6 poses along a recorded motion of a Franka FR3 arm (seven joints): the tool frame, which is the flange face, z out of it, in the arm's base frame.
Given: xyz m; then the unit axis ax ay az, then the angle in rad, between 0 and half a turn.
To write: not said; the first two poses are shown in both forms.
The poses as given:
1: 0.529, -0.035, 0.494, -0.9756, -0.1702, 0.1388, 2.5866
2: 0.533, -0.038, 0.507, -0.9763, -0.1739, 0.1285, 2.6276
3: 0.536, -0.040, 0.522, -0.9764, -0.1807, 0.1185, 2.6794
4: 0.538, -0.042, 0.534, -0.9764, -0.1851, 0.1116, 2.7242
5: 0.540, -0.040, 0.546, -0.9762, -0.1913, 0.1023, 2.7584
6: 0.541, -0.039, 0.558, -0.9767, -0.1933, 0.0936, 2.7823
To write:
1: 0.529, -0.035, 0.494, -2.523, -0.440, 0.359
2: 0.533, -0.038, 0.507, -2.565, -0.457, 0.338
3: 0.536, -0.040, 0.522, -2.616, -0.484, 0.318
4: 0.538, -0.042, 0.534, -2.660, -0.504, 0.304
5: 0.540, -0.040, 0.546, -2.693, -0.528, 0.282
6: 0.541, -0.039, 0.558, -2.717, -0.538, 0.260
